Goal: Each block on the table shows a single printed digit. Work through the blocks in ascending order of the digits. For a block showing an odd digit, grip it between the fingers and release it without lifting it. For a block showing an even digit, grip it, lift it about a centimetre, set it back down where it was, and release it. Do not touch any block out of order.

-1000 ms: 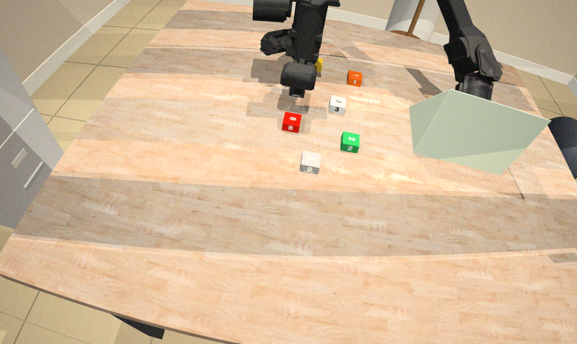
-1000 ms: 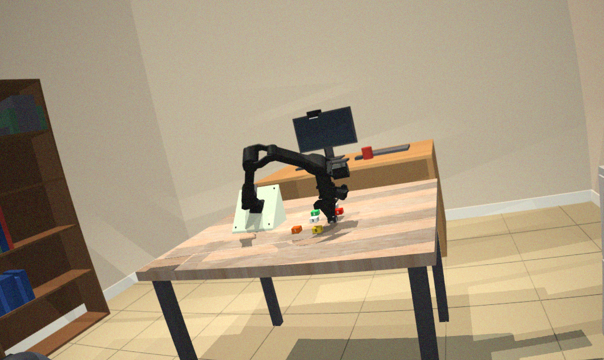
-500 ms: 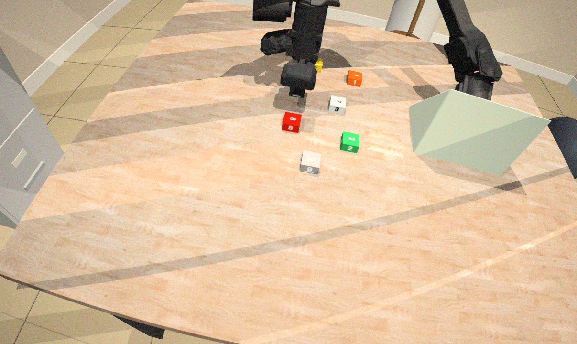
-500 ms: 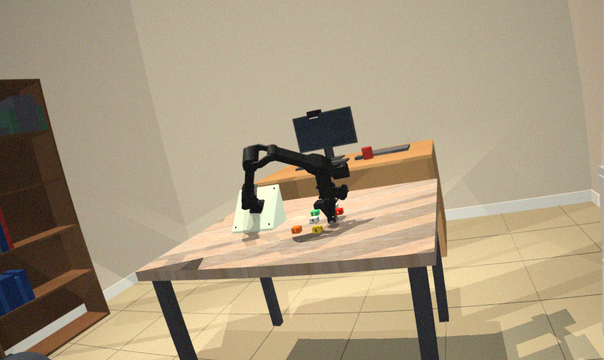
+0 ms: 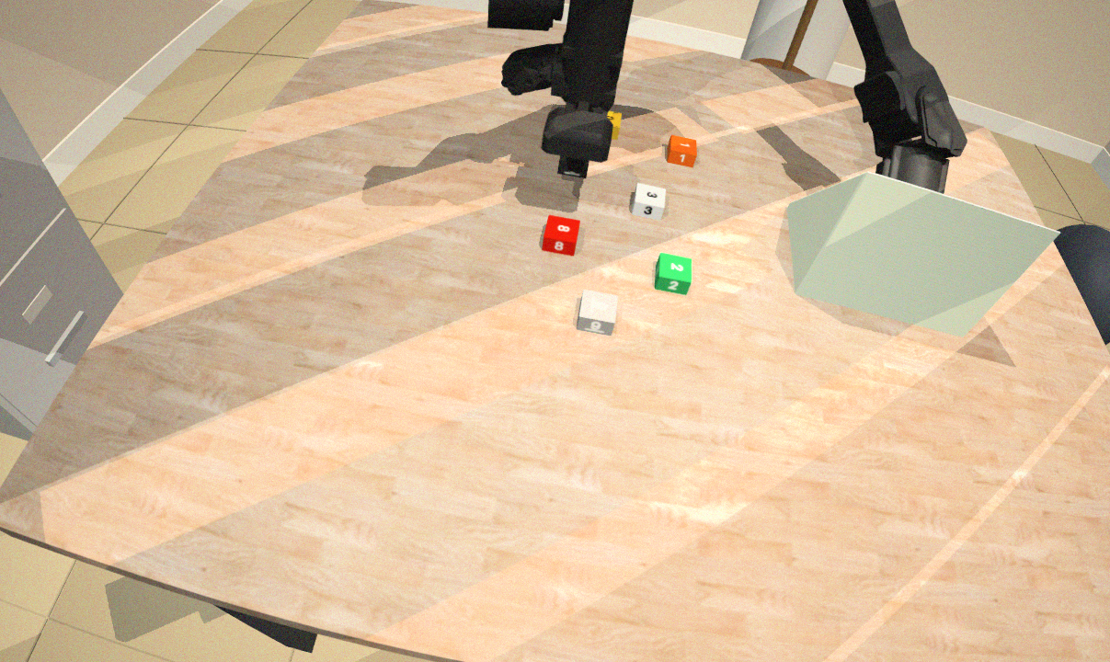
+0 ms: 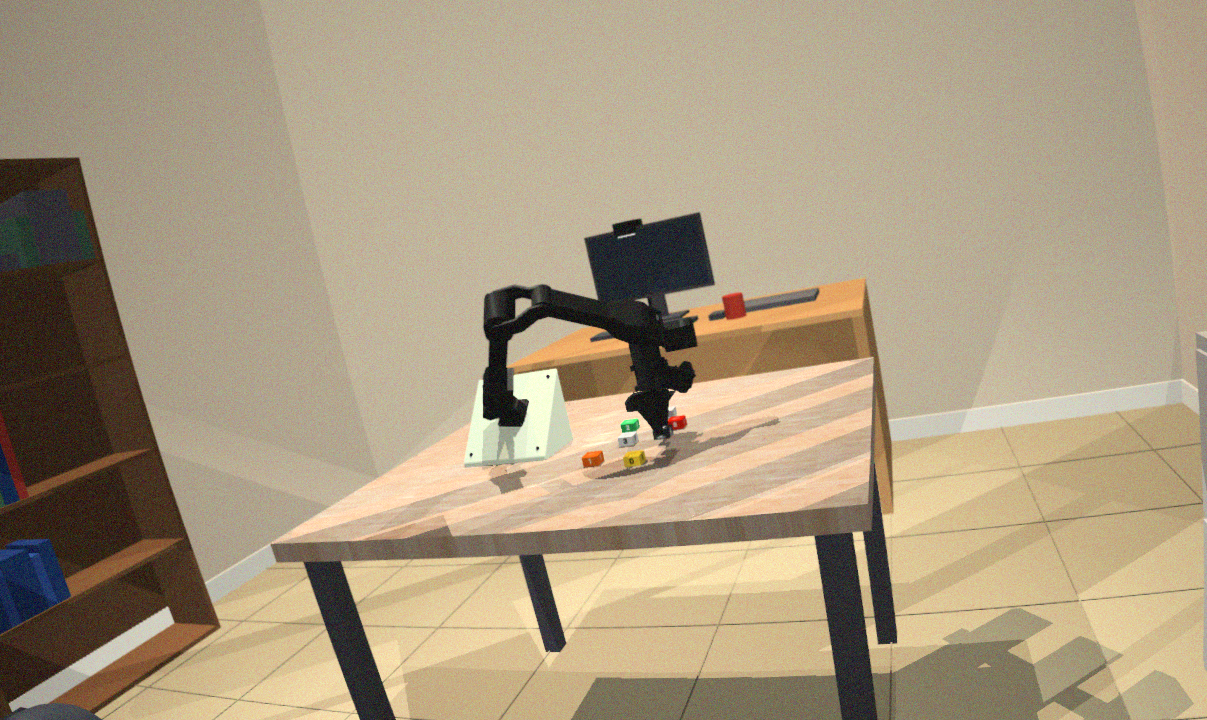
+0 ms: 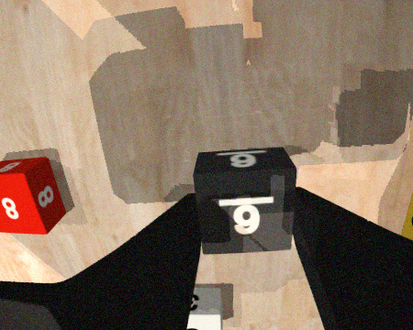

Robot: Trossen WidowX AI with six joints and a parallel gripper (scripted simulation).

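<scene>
Now: the red block 110 mm to the left of my gripper tip, 10 mm below it and 10 mm behind it. From my gripper tip the other things lie so: black block right at my gripper tip; then white block 90 mm behind, 20 mm to the left, 10 mm below; then yellow block 110 mm to the right, 10 mm below, 10 mm behind.
</scene>
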